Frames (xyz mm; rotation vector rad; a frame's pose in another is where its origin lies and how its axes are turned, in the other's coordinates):
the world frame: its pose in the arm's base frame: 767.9 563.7 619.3 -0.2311 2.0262 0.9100
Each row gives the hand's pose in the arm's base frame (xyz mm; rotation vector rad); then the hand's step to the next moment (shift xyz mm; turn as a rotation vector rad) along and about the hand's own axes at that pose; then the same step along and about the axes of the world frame.
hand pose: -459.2 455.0 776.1 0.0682 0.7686 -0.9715
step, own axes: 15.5 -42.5 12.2 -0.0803 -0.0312 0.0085
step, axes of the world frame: -3.3 -13.5 -44.8 -0.0172 0.0804 -0.0270
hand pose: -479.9 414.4 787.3 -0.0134 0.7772 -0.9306
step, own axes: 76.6 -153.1 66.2 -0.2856 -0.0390 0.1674
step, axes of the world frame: -45.5 -74.2 -161.6 -0.2012 0.2635 -0.0344
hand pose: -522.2 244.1 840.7 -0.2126 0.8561 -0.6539
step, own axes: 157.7 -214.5 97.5 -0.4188 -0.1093 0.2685
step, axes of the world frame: -120.9 -191.8 -170.3 -0.3279 0.3777 -0.0963
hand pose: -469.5 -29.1 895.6 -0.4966 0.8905 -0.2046
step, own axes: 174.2 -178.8 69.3 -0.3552 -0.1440 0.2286
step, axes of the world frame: -137.3 -218.1 -26.6 -0.3073 0.3009 -0.1191
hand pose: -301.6 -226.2 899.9 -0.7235 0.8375 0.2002
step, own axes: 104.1 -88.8 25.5 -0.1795 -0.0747 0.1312
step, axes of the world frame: -68.1 -112.6 45.4 -0.1662 0.1576 -0.0503
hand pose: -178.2 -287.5 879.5 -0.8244 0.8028 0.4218
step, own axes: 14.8 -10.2 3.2 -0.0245 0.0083 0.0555
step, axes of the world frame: -6.8 -13.2 10.6 -0.0246 0.0514 0.0225
